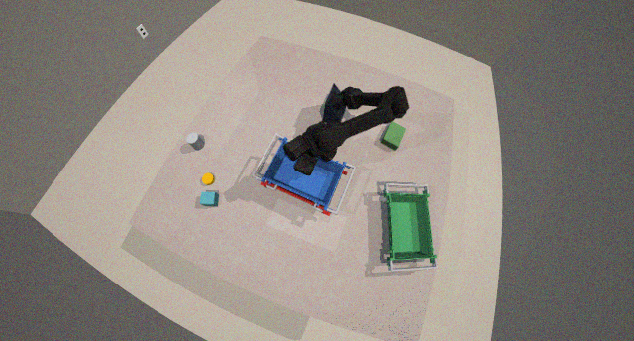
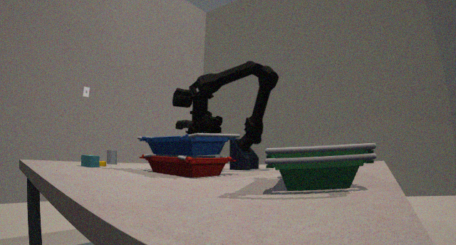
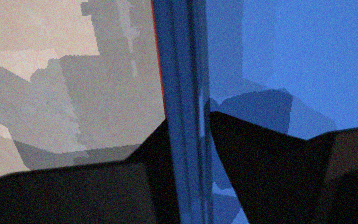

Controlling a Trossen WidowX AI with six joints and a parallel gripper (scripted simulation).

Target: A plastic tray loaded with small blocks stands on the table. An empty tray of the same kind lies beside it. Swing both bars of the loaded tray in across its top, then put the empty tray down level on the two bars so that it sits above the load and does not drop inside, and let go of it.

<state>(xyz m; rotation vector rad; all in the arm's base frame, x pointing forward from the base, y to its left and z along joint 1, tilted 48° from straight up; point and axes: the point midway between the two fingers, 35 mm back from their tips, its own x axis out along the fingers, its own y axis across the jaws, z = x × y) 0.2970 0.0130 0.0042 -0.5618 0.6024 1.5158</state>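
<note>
Right now the blue tray is 7 cm ahead of my gripper tip and 3 cm above it. From my gripper tip the other things lie so: yellow disc: 38 cm to the right, 23 cm ahead, 7 cm below; then teal block: 32 cm to the right, 31 cm ahead, 6 cm below; then green block: 31 cm behind, 30 cm to the left, 6 cm below.
</note>
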